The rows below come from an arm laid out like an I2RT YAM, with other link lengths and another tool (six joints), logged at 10 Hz.
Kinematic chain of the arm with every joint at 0, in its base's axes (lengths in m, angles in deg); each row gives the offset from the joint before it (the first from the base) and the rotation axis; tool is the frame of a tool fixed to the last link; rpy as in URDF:
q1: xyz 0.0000 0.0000 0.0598 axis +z
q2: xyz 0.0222 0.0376 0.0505 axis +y
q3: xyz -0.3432 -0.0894 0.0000 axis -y
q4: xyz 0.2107 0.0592 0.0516 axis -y
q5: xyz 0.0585 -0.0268 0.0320 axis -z
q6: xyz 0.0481 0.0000 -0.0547 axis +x
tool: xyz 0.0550 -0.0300 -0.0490 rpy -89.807 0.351 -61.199
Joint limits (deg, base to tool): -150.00..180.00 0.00..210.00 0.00..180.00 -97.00..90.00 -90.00..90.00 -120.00..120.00
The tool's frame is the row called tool.
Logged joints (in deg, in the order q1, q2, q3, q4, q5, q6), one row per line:
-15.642 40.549 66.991 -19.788 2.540 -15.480
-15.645 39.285 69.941 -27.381 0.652 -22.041
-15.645 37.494 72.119 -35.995 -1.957 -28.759
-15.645 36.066 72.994 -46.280 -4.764 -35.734
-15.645 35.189 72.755 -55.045 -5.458 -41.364
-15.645 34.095 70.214 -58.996 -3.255 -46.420
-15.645 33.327 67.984 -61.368 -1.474 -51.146
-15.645 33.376 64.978 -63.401 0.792 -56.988
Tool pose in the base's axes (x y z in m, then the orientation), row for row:
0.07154 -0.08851 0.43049 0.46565 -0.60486 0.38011 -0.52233
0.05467 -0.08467 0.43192 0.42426 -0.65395 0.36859 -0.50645
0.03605 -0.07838 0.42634 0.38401 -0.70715 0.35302 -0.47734
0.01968 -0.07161 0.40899 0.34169 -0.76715 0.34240 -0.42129
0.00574 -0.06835 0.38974 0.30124 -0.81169 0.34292 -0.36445
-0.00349 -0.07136 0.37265 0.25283 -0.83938 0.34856 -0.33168
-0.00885 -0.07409 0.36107 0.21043 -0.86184 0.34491 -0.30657
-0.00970 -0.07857 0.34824 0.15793 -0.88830 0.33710 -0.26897
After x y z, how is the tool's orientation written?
As a quaternion, w x y z.
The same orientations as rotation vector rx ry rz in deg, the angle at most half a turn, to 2 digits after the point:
-85.09 53.47 -73.48
-93.73 52.83 -72.59
-103.27 51.55 -69.71
-114.31 51.02 -62.78
-123.37 52.12 -55.39
-130.75 54.30 -51.67
-137.27 54.93 -48.83
-145.58 55.25 -44.08

